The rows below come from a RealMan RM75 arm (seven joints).
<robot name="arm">
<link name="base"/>
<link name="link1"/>
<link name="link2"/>
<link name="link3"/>
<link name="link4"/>
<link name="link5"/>
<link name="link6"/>
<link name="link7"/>
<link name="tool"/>
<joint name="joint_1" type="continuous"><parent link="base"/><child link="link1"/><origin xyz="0.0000 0.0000 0.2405" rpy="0.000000 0.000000 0.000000"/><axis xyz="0 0 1"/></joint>
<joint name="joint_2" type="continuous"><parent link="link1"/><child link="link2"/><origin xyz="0.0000 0.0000 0.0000" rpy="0.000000 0.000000 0.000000"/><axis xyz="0 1 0"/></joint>
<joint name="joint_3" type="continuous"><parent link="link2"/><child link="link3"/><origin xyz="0.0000 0.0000 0.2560" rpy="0.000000 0.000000 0.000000"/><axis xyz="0 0 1"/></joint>
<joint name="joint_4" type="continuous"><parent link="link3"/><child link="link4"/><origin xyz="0.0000 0.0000 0.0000" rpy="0.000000 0.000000 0.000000"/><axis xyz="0 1 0"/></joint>
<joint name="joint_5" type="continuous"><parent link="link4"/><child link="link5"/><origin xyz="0.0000 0.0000 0.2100" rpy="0.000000 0.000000 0.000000"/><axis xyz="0 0 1"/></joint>
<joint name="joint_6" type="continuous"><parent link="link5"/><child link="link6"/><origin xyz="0.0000 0.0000 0.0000" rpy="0.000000 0.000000 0.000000"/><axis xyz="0 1 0"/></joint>
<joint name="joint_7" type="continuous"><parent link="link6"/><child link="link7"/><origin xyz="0.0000 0.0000 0.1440" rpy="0.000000 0.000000 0.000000"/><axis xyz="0 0 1"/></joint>
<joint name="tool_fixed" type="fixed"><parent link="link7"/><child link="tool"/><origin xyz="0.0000 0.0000 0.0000" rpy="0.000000 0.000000 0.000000"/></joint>
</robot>
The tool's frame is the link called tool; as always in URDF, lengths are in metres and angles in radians. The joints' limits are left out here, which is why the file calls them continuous.
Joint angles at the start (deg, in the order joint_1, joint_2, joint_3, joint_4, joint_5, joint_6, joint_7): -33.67, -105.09, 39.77, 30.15, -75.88, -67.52, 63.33
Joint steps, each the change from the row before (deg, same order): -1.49, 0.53, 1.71, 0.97, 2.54, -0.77, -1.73; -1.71, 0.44, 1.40, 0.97, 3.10, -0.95, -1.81; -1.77, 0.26, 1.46, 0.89, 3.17, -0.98, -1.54; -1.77, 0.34, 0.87, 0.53, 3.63, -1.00, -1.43; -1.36, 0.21, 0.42, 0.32, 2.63, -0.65, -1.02; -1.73, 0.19, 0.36, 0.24, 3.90, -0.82, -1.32; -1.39, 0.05, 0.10, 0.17, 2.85, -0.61, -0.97; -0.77, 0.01, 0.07, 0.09, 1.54, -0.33, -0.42; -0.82, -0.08, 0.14, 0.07, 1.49, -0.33, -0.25; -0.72, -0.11, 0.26, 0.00, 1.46, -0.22, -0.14; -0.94, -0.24, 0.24, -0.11, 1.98, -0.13, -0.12; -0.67, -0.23, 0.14, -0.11, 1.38, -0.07, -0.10; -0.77, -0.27, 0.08, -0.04, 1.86, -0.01, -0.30; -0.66, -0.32, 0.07, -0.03, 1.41, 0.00, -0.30; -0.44, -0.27, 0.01, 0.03, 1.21, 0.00, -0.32
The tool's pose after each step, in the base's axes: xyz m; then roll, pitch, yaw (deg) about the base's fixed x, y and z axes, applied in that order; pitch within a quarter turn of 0, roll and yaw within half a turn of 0. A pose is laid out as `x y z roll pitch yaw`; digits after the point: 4 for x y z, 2 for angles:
-0.3004 0.4127 0.1072 -168.43 -43.42 62.15
-0.2899 0.4186 0.1057 -167.26 -39.61 60.05
-0.2792 0.4239 0.1027 -166.12 -35.58 57.96
-0.2712 0.4283 0.1008 -164.89 -31.66 56.38
-0.2653 0.4318 0.1000 -163.98 -29.06 55.39
-0.2595 0.4354 0.0984 -162.67 -25.47 54.49
-0.2544 0.4385 0.0973 -161.78 -23.02 53.88
-0.2514 0.4401 0.0966 -161.25 -21.67 53.45
-0.2479 0.4418 0.0951 -160.77 -20.22 52.85
-0.2454 0.4430 0.0931 -160.23 -18.68 52.28
-0.2425 0.4444 0.0899 -159.50 -16.74 51.61
-0.2403 0.4454 0.0872 -159.08 -15.41 51.20
-0.2383 0.4466 0.0846 -158.36 -13.88 50.86
-0.2359 0.4476 0.0818 -157.93 -12.72 50.61
-0.2348 0.4481 0.0797 -157.54 -11.82 50.55

